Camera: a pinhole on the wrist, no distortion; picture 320 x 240 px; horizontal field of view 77.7 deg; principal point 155.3 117.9 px. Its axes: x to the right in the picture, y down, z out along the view. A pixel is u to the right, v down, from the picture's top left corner.
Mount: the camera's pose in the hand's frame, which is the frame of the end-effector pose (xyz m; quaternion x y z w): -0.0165 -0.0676 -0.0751 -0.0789 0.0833 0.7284 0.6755
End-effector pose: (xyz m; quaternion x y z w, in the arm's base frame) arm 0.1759 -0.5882 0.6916 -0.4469 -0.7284 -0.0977 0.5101
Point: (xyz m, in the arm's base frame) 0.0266 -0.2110 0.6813
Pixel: 185 10
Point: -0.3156 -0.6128 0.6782
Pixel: outside the picture
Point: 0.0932 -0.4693 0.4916
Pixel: 201 163
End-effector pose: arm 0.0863 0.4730 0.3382 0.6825 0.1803 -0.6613 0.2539
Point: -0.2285 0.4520 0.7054
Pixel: outside the picture
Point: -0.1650 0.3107 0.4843
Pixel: 150 186
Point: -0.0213 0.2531 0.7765
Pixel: outside the picture
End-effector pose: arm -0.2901 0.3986 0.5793 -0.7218 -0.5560 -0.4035 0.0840
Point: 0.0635 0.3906 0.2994
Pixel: 235 177
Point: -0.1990 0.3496 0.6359
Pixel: outside the picture
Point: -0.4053 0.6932 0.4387
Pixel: outside the picture
